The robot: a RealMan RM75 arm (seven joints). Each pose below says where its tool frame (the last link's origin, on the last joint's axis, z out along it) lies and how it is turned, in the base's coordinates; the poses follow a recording.
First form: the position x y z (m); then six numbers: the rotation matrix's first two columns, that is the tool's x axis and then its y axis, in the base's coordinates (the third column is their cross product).
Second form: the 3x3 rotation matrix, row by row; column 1 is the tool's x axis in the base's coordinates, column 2 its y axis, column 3 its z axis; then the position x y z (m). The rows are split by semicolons. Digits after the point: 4 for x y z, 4 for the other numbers.
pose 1, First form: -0.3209 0.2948 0.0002 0.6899 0.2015 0.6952 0.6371 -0.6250 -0.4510
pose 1, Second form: 0.6899 0.6371 0.3436; 0.2015 -0.6250 0.7541; 0.6952 -0.4510 -0.5596; -0.3209 0.2948 0.0002
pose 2, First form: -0.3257 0.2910 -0.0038 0.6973 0.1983 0.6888 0.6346 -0.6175 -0.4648
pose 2, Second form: 0.6973 0.6346 0.3332; 0.1983 -0.6175 0.7612; 0.6888 -0.4648 -0.5564; -0.3257 0.2910 -0.0038
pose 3, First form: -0.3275 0.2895 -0.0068 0.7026 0.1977 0.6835 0.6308 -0.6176 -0.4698
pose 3, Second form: 0.7026 0.6308 0.3293; 0.1977 -0.6176 0.7612; 0.6835 -0.4698 -0.5586; -0.3275 0.2895 -0.0068
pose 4, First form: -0.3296 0.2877 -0.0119 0.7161 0.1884 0.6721 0.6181 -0.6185 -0.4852
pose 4, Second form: 0.7161 0.6181 0.3243; 0.1884 -0.6185 0.7629; 0.6721 -0.4852 -0.5594; -0.3296 0.2877 -0.0119
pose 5, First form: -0.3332 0.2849 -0.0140 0.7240 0.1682 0.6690 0.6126 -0.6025 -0.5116
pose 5, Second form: 0.7240 0.6126 0.3170; 0.1682 -0.6025 0.7802; 0.6690 -0.5116 -0.5392; -0.3332 0.2849 -0.0140
